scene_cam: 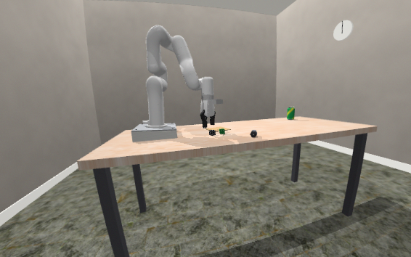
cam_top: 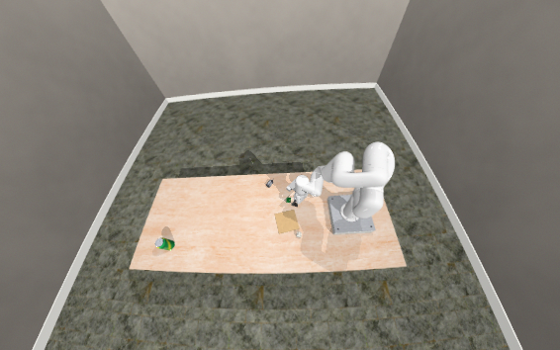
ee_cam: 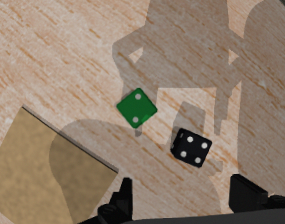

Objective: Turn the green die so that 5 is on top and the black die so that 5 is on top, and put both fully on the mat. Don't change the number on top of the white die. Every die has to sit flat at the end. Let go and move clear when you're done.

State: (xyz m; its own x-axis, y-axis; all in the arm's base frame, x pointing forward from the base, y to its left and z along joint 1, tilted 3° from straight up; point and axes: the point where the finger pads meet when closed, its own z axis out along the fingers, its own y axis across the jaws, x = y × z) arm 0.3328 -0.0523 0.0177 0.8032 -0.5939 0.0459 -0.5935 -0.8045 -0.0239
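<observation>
My hand is 2 cm short of the black die, 3 cm to the left of it and 5 cm above it. Also, from my hand: white die (1 cm behind, 22 cm to the left, 5 cm below); green die (8 cm ahead, 1 cm to the right, 5 cm below); tan mat (8 cm ahead, 14 cm to the left, 6 cm below).
</observation>
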